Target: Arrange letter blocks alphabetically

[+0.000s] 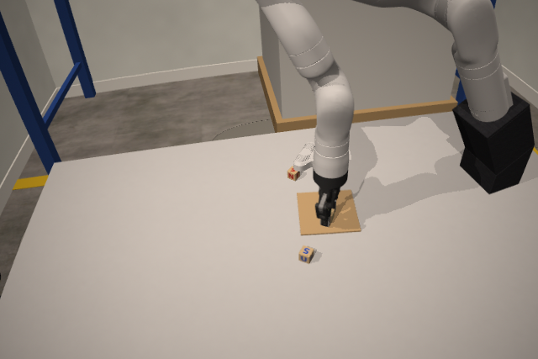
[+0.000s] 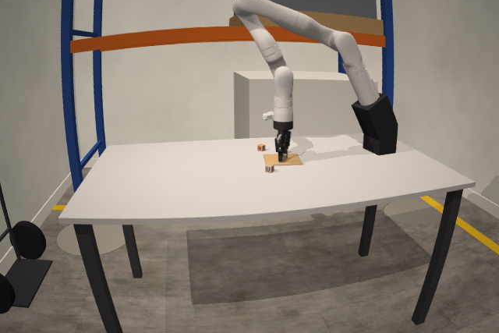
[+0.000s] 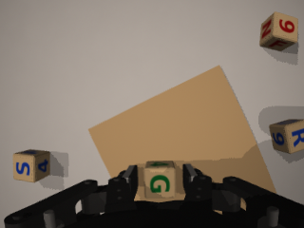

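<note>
Right now the tan mat is 3 cm to the right of my hand and 2 cm below it. Round my hand: block (11 cm to the left, 7 cm ahead, 1 cm below).
</note>
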